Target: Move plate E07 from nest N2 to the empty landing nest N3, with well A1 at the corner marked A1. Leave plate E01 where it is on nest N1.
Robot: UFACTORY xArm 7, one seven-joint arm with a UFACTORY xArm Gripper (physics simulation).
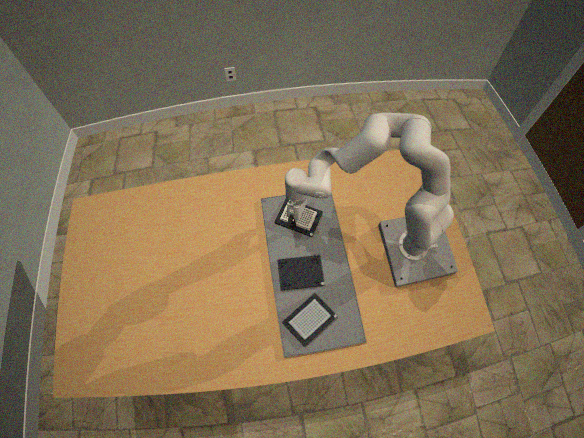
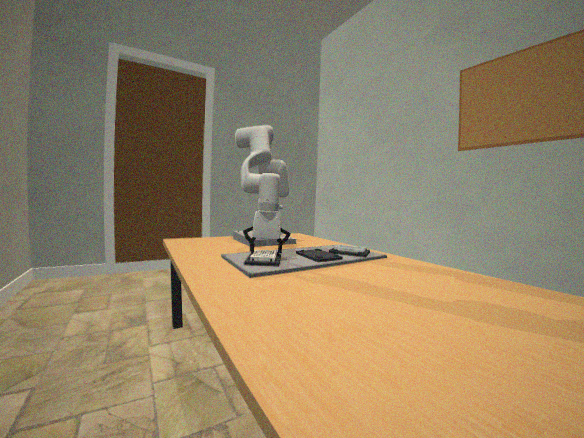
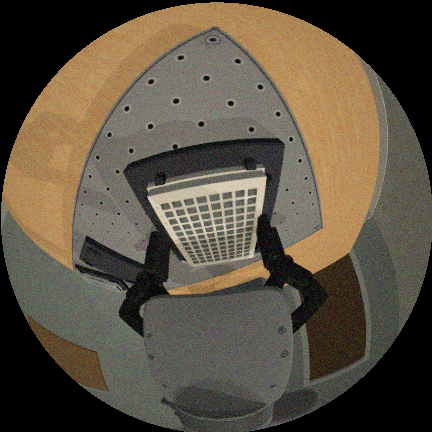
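Note:
A white well plate (image 1: 307, 216) (image 2: 262, 255) (image 3: 209, 217) lies in a black nest (image 1: 315, 228) (image 3: 201, 155) at the far end of the grey perforated baseplate (image 1: 348, 306) (image 2: 282, 268) (image 3: 201, 88). My gripper (image 1: 295, 217) (image 2: 263, 253) (image 3: 208, 231) is open, low over this plate, with one finger on each long side of it; I see no grip. The middle nest (image 1: 300, 272) (image 2: 319, 254) (image 3: 102, 257) is black and empty. A second white well plate (image 1: 308, 319) (image 2: 349, 248) lies in the near-end nest. I cannot read any plate or nest labels.
The baseplate lies on an orange table (image 1: 164, 259) (image 2: 377, 353). The arm's grey mounting plate (image 1: 441, 263) stands to the right of the baseplate. A door (image 2: 157, 160) and tiled floor lie beyond the table.

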